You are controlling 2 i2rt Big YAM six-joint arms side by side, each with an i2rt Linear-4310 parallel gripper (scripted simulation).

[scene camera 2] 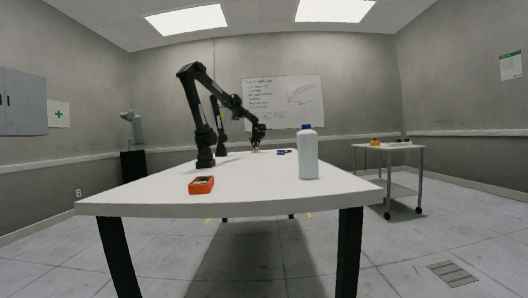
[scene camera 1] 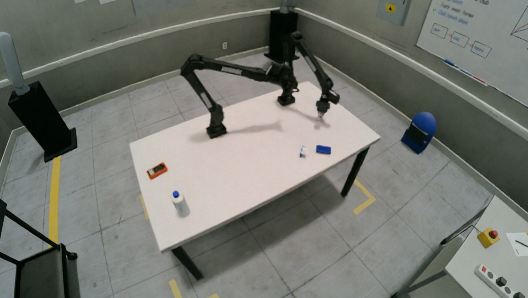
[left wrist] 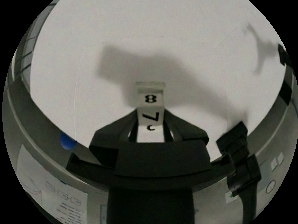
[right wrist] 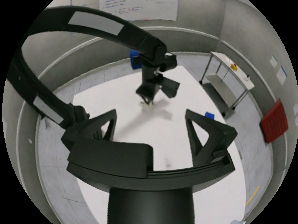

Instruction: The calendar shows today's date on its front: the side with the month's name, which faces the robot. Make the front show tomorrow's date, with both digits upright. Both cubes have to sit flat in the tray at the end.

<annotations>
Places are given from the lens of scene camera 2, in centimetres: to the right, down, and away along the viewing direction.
white bottle (scene camera 2: 307, 147): 13, 0, 56
</annotations>
